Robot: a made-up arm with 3 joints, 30 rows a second.
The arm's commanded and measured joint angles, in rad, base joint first. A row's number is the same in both.
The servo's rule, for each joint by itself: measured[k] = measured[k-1] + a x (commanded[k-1-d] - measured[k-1]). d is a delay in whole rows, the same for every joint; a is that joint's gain. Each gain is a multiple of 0.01, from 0.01 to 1. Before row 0 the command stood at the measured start. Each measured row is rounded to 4 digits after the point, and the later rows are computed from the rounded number. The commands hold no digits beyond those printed.
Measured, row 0: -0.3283, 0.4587, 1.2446
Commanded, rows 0 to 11: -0.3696, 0.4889, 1.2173; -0.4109, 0.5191, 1.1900; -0.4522, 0.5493, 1.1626; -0.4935, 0.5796, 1.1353; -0.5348, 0.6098, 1.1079; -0.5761, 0.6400, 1.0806; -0.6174, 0.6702, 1.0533; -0.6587, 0.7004, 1.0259; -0.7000, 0.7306, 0.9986; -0.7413, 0.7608, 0.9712; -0.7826, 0.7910, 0.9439; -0.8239, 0.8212, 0.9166
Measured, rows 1 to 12: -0.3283, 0.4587, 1.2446; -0.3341, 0.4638, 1.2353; -0.3449, 0.4732, 1.2199; -0.3599, 0.4861, 1.2004; -0.3786, 0.5020, 1.1783; -0.4005, 0.5203, 1.1544; -0.4251, 0.5406, 1.1293; -0.4520, 0.5626, 1.1035; -0.4809, 0.5860, 1.0771; -0.5116, 0.6106, 1.0504; -0.5438, 0.6361, 1.0235; -0.5772, 0.6624, 0.9964
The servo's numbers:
d 1
a 0.14 0.17 0.34

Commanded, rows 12 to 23: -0.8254, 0.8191, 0.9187; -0.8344, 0.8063, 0.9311; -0.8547, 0.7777, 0.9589; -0.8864, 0.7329, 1.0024; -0.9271, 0.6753, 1.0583; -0.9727, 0.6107, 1.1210; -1.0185, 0.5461, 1.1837; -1.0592, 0.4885, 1.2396; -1.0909, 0.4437, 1.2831; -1.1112, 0.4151, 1.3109; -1.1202, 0.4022, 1.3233; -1.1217, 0.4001, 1.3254
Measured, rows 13 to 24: -0.6117, 0.6894, 0.9693; -0.6416, 0.7114, 0.9521; -0.6686, 0.7275, 0.9450; -0.6947, 0.7360, 0.9497; -0.7215, 0.7355, 0.9676; -0.7503, 0.7253, 0.9984; -0.7814, 0.7058, 1.0401; -0.8146, 0.6787, 1.0889; -0.8488, 0.6464, 1.1401; -0.8827, 0.6119, 1.1887; -0.9147, 0.5784, 1.2302; -0.9435, 0.5484, 1.2619
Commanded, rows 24 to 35: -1.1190, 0.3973, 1.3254; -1.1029, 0.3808, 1.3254; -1.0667, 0.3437, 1.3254; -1.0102, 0.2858, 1.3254; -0.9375, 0.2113, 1.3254; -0.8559, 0.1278, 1.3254; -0.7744, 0.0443, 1.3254; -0.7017, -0.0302, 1.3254; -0.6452, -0.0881, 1.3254; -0.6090, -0.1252, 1.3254; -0.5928, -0.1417, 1.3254; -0.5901, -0.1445, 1.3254
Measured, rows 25 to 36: -0.9684, 0.5232, 1.2835; -0.9895, 0.5018, 1.2977; -1.0054, 0.4812, 1.3071; -1.0140, 0.4578, 1.3133; -1.0135, 0.4286, 1.3174; -1.0029, 0.3917, 1.3201; -0.9823, 0.3468, 1.3219; -0.9532, 0.2954, 1.3231; -0.9180, 0.2400, 1.3239; -0.8798, 0.1842, 1.3244; -0.8419, 0.1316, 1.3247; -0.8070, 0.0851, 1.3249
